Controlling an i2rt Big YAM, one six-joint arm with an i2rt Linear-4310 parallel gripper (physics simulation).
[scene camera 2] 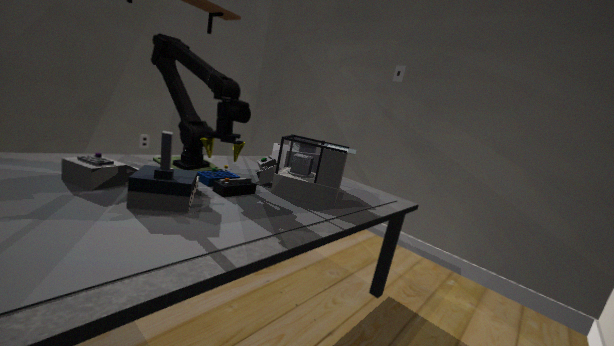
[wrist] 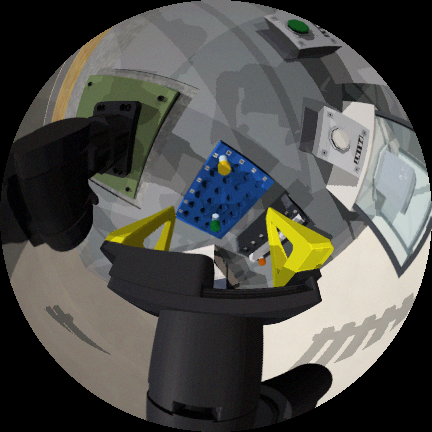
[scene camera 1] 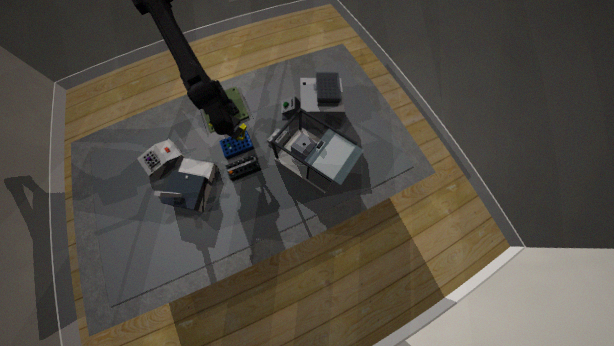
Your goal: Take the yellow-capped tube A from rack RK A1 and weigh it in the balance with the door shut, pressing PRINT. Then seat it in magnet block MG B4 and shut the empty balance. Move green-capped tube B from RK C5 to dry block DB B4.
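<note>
My gripper (scene camera 2: 222, 159) (wrist: 219, 211) is open and empty, pointing down above the blue rack (scene camera 1: 243, 149) (scene camera 2: 220, 177) (wrist: 231, 187). The yellow-capped tube (scene camera 2: 226, 167) (wrist: 224, 167) stands upright in the rack's far corner in the wrist view. The green-capped tube (scene camera 1: 229, 146) (wrist: 215, 224) stands near the opposite end. The black magnet block (scene camera 1: 243, 168) (scene camera 2: 235, 187) (wrist: 250, 242) beside the rack holds an orange-capped tube (wrist: 261, 261). The balance (scene camera 1: 332, 156) (scene camera 2: 307, 187) has its glass panel slid back; a grey holder (scene camera 1: 303, 143) is inside. The PRINT button (wrist: 340, 139) is in front.
A grey block with wells (scene camera 1: 328, 87) sits on a white base at the back right, near a green button (scene camera 1: 286, 105) (wrist: 298, 26). A dark-lidded box (scene camera 1: 185, 190) (scene camera 2: 162, 187) and a white unit with a purple-capped tube (scene camera 1: 149, 159) (scene camera 2: 98, 155) stand left. Which is the dry block is unclear.
</note>
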